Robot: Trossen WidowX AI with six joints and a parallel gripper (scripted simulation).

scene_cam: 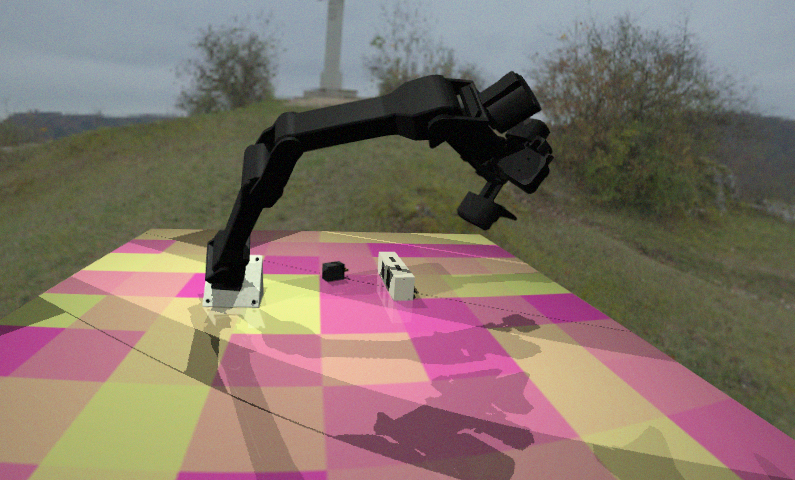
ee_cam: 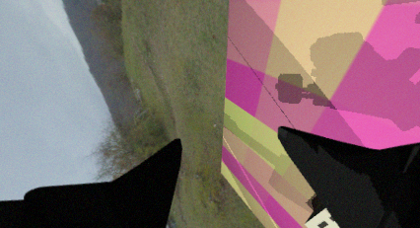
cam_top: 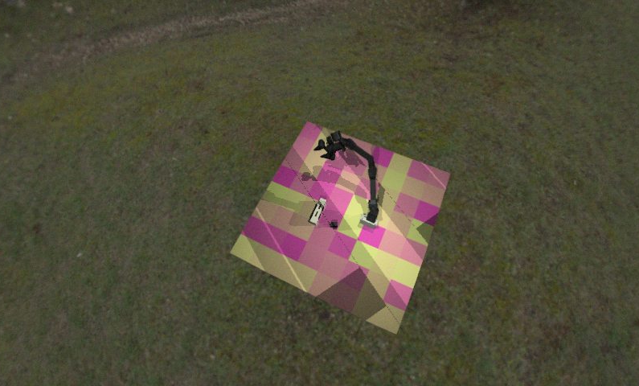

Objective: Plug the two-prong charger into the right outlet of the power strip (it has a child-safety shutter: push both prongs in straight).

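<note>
The dark charger is 36 cm to the left of my gripper tip, 30 cm behind it and 25 cm below it.
</note>
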